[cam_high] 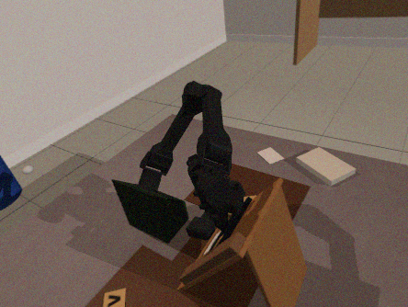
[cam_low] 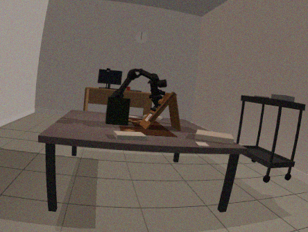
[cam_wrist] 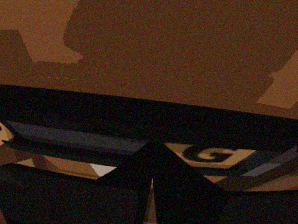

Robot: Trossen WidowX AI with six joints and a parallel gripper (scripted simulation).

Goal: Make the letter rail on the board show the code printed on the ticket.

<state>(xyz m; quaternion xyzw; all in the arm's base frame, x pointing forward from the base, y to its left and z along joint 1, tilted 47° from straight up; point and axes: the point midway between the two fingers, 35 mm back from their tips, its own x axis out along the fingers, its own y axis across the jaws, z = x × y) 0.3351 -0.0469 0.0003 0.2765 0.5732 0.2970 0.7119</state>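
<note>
Now: gripper tip 8 cm above the white ticket, 5 cm past it and 1 cm to the right of it. Round my gripper tip: brown mat (16 cm below, 14 cm behind, 4 cm to the left); tan letter tile (3 cm to the right, 1 cm ahead).
</note>
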